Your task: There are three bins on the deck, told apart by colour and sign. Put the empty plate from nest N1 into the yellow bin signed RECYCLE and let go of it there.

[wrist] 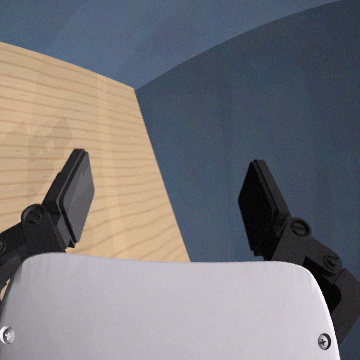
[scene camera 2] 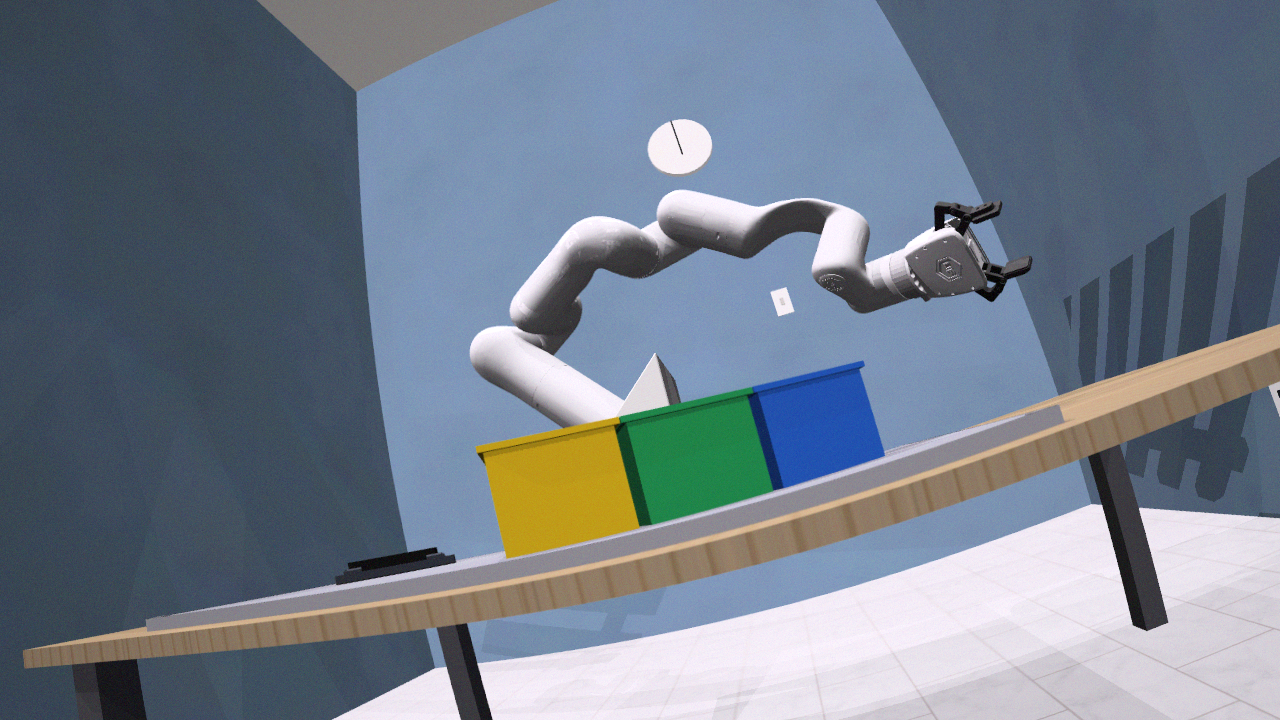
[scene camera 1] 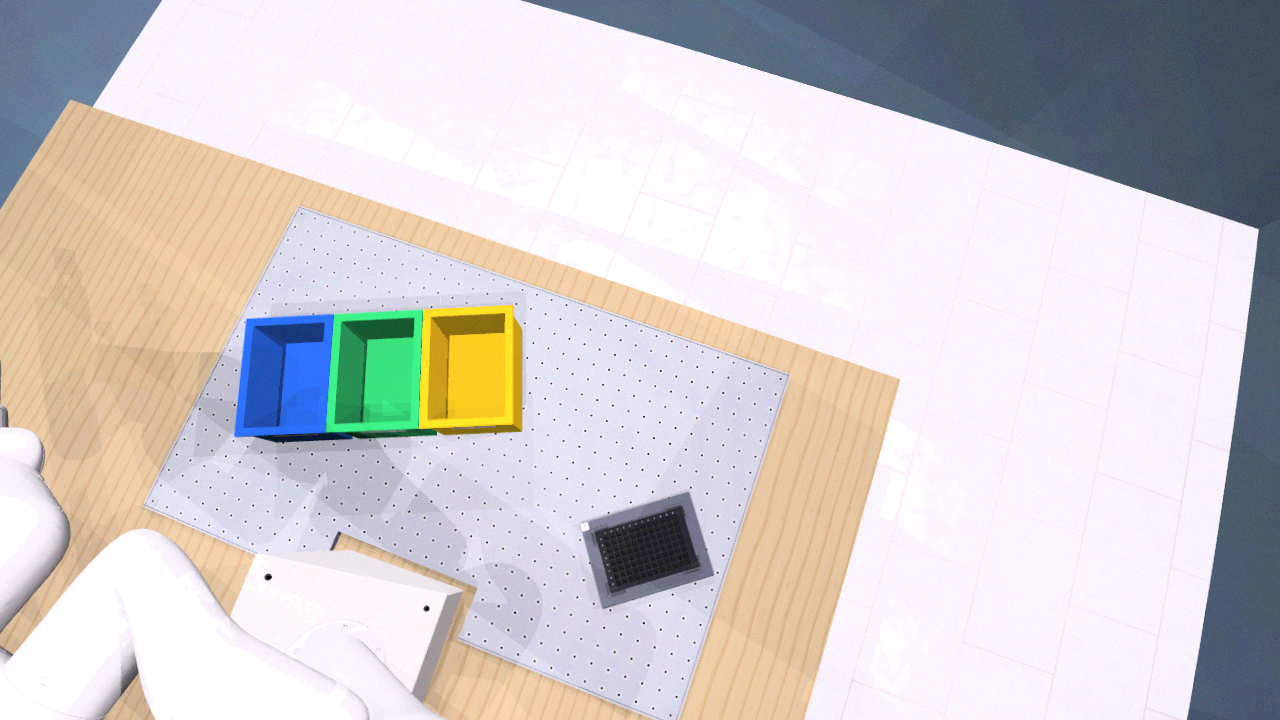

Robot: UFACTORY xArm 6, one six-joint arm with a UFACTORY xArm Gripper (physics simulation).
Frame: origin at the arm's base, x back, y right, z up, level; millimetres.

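Seen in the pictures: gripper, fingertip midpoint: [wrist: 167,174] [scene camera 2: 1016,235]; arm's base at its link origin: [scene camera 1: 330,671].
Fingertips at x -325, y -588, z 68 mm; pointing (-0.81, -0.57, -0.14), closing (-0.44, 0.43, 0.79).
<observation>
Offsets run from my fingertips to a thing's top centre. Level surfaces: height alone.
The black plate @[dz -188, dx +108, dy +929 mm] [scene camera 1: 647,548] [scene camera 2: 392,559] with a grid of wells sits on the grey nest [scene camera 1: 614,600] [scene camera 2: 344,578] toward the deck's right side in scene camera 1. The yellow bin [scene camera 1: 516,385] [scene camera 2: 563,492] stands at one end of the row of three bins, and no plate shows inside it. The signs cannot be read. My gripper [scene camera 2: 1016,237] [wrist: 167,174] is open and empty. It is raised high above the table, past the blue bin's end of the row, far from the plate.
The green bin @[dz -114, dx -50, dy +510 mm] [scene camera 1: 418,358] [scene camera 2: 702,456] touches the yellow bin, and the blue bin [scene camera 1: 246,376] [scene camera 2: 819,429] touches the green one. All stand on the perforated deck @[dz -214 mm] [scene camera 1: 626,402]. The white robot base [scene camera 1: 349,582] stands at the deck's cutout. The wooden table @[dz -227 mm] [scene camera 1: 832,465] [wrist: 100,115] surrounds the deck.
</observation>
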